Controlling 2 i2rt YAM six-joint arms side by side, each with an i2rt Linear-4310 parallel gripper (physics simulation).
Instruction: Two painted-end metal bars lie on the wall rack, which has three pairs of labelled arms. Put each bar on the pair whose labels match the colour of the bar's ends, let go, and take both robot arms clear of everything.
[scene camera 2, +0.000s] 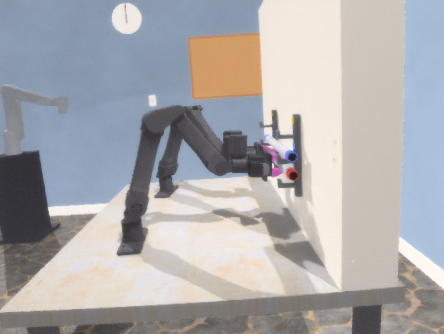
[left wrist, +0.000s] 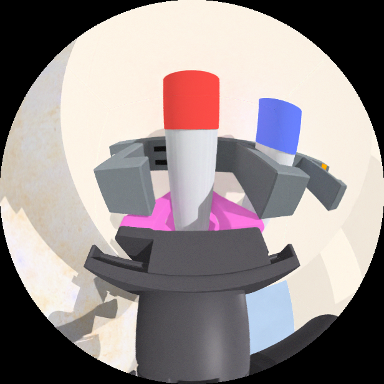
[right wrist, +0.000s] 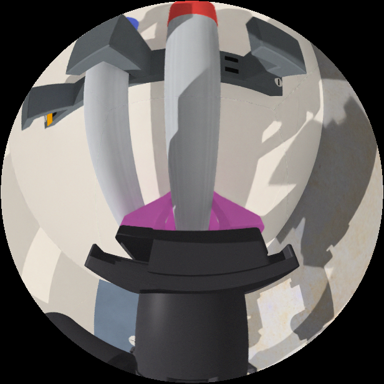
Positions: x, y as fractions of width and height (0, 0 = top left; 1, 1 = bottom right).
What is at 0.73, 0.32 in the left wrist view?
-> A blue-ended bar.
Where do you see a cream wall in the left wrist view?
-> At 0.33, 0.23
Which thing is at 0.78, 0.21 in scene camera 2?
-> A cream wall.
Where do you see a red-ended bar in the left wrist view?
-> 0.50, 0.25
